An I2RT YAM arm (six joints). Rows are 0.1 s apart.
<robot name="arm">
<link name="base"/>
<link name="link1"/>
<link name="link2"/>
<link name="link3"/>
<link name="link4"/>
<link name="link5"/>
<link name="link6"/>
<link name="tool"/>
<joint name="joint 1" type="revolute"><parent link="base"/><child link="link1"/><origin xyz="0 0 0.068" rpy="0 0 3.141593"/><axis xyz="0 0 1"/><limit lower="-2.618" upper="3.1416"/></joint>
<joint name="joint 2" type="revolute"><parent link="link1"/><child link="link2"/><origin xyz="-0.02 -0.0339 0.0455" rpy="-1.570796 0 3.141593"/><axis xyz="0 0 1"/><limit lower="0" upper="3.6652"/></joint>
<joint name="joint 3" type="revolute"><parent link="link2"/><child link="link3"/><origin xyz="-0.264 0 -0.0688" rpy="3.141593 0 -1.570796"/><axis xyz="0 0 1"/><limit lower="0" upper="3.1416"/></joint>
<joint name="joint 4" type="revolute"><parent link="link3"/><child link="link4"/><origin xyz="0.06 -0.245 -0.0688" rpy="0 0 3.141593"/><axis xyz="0 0 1"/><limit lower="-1.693" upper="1.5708"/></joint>
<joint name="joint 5" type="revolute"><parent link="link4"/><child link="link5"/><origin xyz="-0.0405 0.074 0.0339" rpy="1.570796 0 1.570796"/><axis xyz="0 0 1"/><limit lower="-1.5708" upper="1.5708"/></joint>
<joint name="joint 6" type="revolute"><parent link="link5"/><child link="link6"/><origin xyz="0.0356 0 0.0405" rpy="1.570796 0 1.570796"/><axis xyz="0 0 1"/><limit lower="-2.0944" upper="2.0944"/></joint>
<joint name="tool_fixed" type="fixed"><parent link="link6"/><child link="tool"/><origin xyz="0 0 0" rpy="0 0 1.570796"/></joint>
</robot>
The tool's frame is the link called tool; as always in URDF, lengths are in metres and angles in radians.
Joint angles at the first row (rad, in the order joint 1, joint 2, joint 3, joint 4, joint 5, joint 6):
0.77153, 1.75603, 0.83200, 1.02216, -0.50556, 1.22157
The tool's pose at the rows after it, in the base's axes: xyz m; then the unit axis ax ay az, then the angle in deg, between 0 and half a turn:
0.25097, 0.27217, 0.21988, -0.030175, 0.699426, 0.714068, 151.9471
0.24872, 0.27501, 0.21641, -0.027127, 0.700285, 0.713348, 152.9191
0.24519, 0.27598, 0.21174, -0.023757, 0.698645, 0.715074, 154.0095
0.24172, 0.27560, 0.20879, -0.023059, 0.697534, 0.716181, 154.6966
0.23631, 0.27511, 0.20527, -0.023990, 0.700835, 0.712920, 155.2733
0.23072, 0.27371, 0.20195, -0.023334, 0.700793, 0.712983, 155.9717
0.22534, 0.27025, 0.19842, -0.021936, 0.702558, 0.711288, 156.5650
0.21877, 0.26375, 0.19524, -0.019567, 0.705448, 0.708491, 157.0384
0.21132, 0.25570, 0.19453, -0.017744, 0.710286, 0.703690, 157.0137
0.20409, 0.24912, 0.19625, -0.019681, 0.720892, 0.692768, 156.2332
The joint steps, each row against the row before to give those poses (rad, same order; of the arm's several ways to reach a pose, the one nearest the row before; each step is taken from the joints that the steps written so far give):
0.00863, 0.01085, -0.00181, 0.00259, 0.00997, 0.01153
0.00999, 0.00927, -0.00255, 0.00508, 0.00319, 0.01190
0.00865, 0.00821, -0.01436, 0.02314, 0.00000, 0.01840
0.00594, 0.00062, -0.01535, 0.01659, -0.00155, 0.00980
0.01009, -0.00647, -0.02037, 0.00129, 0.00307, -0.00191
0.00882, -0.00575, -0.02425, 0.01583, 0.00145, 0.00780
0.00455, -0.01099, -0.02955, 0.01098, 0.00008, 0.00483
0.00130, -0.02299, -0.04110, 0.00763, 0.00001, 0.00309
0.00068, -0.03967, -0.04375, -0.01069, 0.00527, -0.00646
0.00429, -0.05191, -0.03190, -0.04997, 0.01535, -0.02994

